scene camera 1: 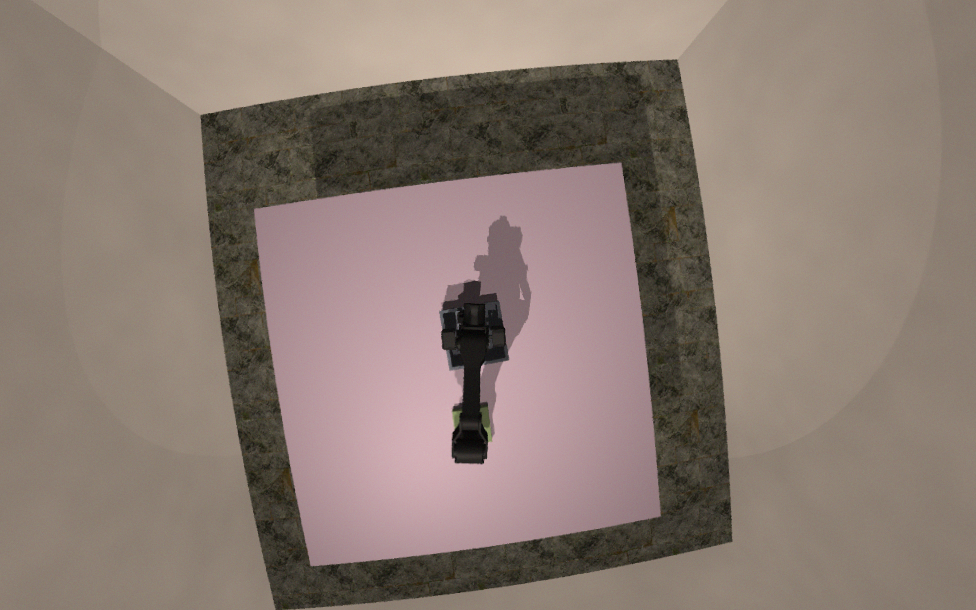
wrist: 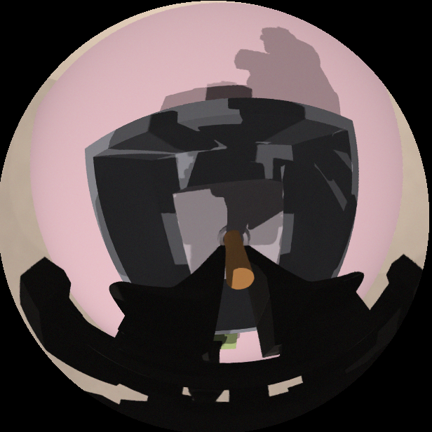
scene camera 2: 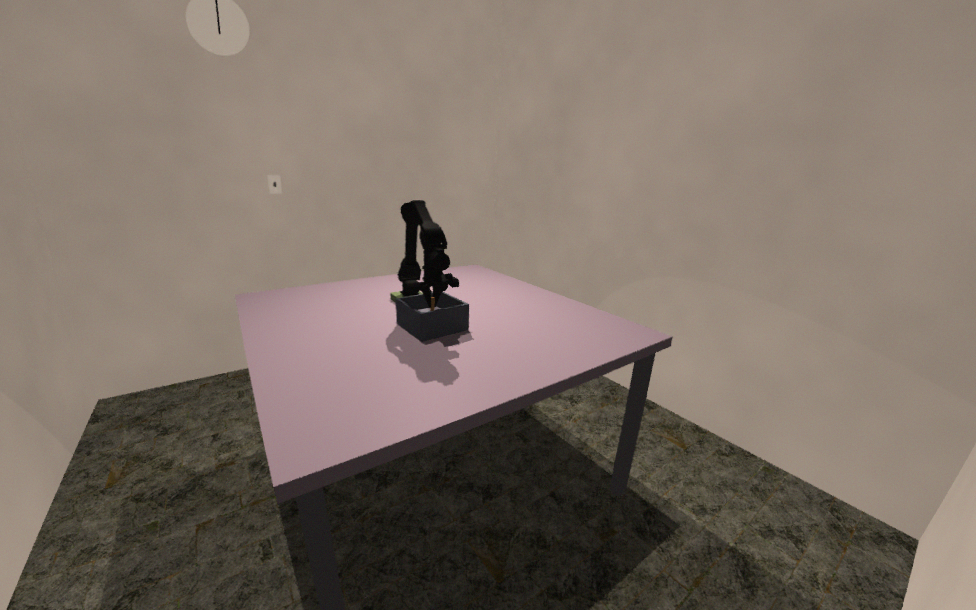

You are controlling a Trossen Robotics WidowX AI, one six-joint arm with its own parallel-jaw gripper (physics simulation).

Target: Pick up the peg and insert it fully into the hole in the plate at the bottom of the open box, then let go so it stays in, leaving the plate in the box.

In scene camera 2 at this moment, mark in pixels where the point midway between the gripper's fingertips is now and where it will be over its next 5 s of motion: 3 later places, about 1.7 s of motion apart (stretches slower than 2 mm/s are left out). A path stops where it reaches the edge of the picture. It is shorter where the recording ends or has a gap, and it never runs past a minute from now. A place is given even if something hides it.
My gripper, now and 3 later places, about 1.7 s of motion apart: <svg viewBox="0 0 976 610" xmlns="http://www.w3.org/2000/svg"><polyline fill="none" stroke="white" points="432,307 431,305 431,292 430,298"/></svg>
